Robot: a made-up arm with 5 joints.
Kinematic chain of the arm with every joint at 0, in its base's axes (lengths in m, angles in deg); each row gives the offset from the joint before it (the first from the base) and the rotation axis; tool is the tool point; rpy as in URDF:
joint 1: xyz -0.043 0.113 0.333 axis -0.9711 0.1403 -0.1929
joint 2: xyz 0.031 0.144 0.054 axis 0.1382 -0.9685 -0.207
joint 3: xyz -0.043 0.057 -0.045 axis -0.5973 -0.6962 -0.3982
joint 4: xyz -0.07 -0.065 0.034 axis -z
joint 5: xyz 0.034 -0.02 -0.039 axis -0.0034 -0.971 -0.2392
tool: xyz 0.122 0.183 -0.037 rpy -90 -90 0
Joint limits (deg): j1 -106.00..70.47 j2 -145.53..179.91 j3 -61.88..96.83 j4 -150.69..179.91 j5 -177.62..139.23
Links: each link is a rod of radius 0.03 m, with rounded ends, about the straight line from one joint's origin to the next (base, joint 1, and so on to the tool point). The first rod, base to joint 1, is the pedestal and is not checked.
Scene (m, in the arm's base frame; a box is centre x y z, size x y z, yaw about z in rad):
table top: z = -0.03
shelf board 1: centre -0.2 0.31 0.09 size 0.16 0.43 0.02 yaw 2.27
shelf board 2: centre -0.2 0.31 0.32 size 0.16 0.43 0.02 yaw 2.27
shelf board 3: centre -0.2 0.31 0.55 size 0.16 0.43 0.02 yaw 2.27
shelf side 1: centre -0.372 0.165 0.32 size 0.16 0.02 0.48 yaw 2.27
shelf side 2: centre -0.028 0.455 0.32 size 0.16 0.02 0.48 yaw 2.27
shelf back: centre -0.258 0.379 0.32 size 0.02 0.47 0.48 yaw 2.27
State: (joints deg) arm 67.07 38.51 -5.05 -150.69 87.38
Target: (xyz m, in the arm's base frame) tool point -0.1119 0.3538 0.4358
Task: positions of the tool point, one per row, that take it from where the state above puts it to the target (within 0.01 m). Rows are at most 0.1 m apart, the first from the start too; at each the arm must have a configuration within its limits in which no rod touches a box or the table.
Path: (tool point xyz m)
1: -0.2370 0.1339 0.2214
2: -0.1727 0.0805 0.2233
3: -0.1333 0.1144 0.1919
4: -0.0932 0.1709 0.1887
5: -0.0585 0.2289 0.2230
6: -0.0326 0.2651 0.2892
7: -0.0152 0.2640 0.3682
8: -0.0029 0.2242 0.4358
9: -0.0524 0.2939 0.4479
10: -0.1119 0.3538 0.4358

